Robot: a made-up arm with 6 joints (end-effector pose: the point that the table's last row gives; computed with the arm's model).
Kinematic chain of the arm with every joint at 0, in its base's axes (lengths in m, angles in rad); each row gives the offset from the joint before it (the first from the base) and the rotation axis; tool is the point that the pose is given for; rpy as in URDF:
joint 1: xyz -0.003 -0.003 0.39 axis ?
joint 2: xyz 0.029 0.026 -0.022 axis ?
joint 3: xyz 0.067 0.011 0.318 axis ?
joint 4: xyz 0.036 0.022 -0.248 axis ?
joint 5: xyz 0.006 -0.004 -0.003 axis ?
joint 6: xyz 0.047 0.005 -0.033 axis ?
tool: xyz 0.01 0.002 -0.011 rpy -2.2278 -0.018 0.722
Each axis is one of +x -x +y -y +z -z.
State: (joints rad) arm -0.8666 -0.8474 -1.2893 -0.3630 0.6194 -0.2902
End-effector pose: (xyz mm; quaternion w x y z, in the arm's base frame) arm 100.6 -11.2 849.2 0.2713 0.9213 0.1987 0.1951
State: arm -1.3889 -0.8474 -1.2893 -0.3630 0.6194 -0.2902
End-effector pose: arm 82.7 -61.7 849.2 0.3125 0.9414 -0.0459 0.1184
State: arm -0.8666 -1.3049 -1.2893 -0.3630 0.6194 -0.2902
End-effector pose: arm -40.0 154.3 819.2 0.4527 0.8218 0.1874 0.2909
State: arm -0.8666 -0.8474 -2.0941 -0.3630 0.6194 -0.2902
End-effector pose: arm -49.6 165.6 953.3 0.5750 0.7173 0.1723 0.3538
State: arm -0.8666 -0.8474 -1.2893 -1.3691 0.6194 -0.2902
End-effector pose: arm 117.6 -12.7 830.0 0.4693 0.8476 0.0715 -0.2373
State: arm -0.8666 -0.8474 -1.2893 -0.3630 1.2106 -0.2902
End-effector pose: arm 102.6 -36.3 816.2 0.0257 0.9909 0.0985 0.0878
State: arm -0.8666 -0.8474 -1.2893 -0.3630 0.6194 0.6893
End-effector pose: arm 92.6 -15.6 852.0 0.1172 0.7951 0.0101 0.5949
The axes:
joint 1: +z
joint 2: +y
joint 3: +y
joint 4: -z
joint 5: +y
joint 6: -z

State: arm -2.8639 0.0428 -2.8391 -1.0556 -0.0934 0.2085
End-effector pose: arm -108.5 -155.6 978.3 0.6470 0.4832 -0.3048 -0.5050
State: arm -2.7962 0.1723 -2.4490 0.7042 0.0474 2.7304
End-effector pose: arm -307.0 -141.9 912.0 0.2085 -0.3499 0.2364 0.8822
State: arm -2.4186 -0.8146 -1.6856 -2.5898 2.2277 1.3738
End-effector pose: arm 73.5 18.2 901.6 0.7085 -0.3995 -0.4827 -0.3247
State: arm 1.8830 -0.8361 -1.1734 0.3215 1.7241 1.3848
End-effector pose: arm -98.5 80.3 747.3 0.5075 -0.6141 -0.4920 0.3512
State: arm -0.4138 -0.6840 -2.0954 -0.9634 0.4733 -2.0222
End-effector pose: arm -14.8 92.3 960.2 0.6460 0.5067 0.0875 -0.5642
